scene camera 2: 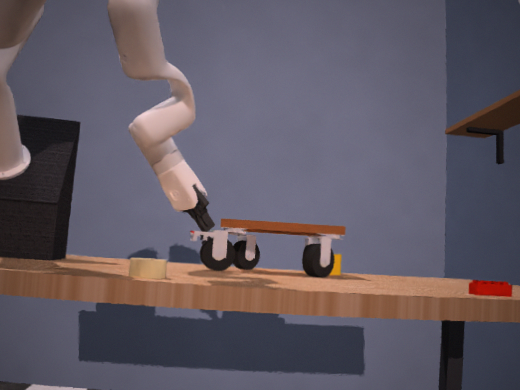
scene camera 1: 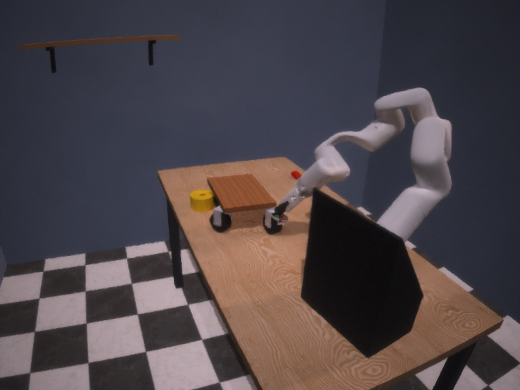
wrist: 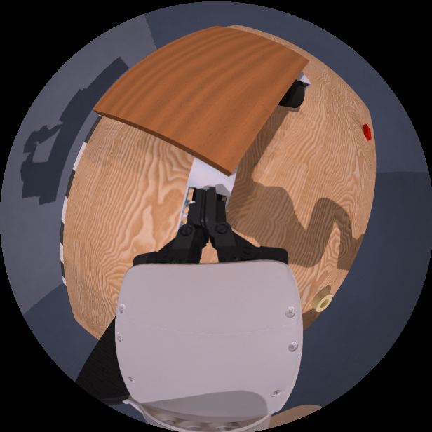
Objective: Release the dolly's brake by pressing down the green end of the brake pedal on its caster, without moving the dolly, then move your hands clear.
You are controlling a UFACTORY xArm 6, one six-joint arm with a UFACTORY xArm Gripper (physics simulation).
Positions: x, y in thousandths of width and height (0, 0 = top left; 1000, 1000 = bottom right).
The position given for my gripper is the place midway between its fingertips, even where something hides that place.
Note:
I see my gripper (scene camera 2: 403, 588), a dolly (scene camera 2: 612, 665) and a beige ring (scene camera 2: 282, 688).
The dolly shows as well in scene camera 1 (scene camera 1: 455, 496) and in the wrist view (wrist: 485, 216). My gripper shows as well in the wrist view (wrist: 483, 462).

